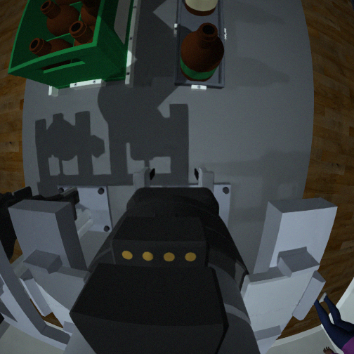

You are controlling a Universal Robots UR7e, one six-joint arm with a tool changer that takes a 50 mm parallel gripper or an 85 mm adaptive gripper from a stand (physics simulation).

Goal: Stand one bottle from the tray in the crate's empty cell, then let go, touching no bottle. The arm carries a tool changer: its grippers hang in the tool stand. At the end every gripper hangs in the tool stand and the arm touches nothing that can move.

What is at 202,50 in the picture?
A green-labelled bottle.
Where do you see a tool stand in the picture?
At 48,236
